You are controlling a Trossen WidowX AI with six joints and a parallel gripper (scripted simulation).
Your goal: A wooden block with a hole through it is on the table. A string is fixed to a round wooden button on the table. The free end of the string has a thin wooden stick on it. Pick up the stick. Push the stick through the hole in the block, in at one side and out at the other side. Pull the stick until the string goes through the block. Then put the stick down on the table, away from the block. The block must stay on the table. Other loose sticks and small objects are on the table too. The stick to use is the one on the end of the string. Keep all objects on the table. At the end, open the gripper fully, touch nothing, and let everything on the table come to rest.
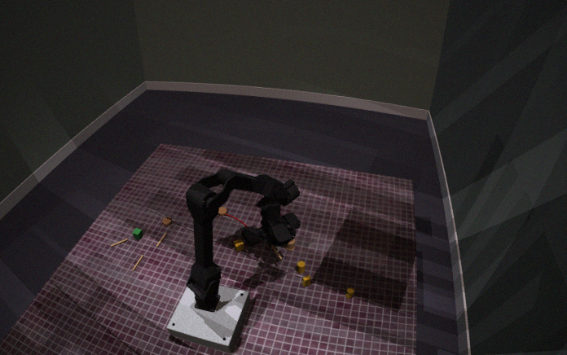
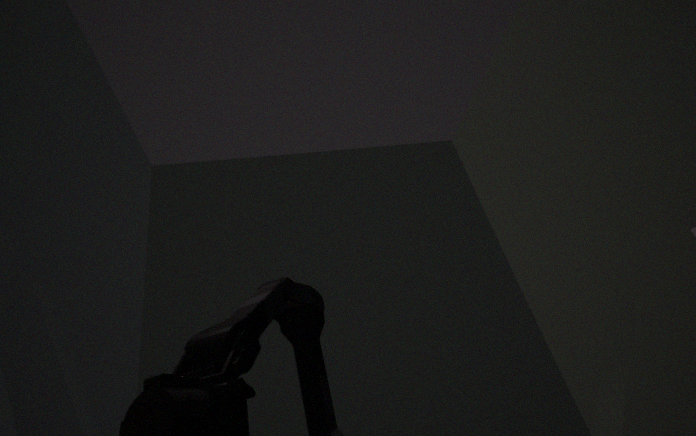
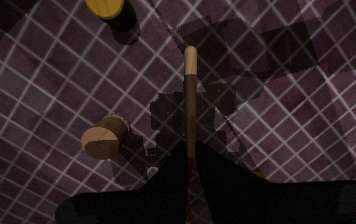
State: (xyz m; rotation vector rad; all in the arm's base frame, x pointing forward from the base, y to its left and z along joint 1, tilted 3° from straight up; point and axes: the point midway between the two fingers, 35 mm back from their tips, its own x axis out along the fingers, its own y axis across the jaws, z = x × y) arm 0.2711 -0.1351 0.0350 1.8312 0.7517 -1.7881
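Right now my gripper tip is 60 mm short of the wooden cylinder, 50 mm to the left of it and 40 mm above it. Round my gripper tip: round wooden button (250 mm to the left, 170 mm ahead, 50 mm below); then thin wooden stick (10 mm to the right, 10 mm behind); then yellow wooden block (120 mm to the left, 40 mm below, 10 mm ahead).
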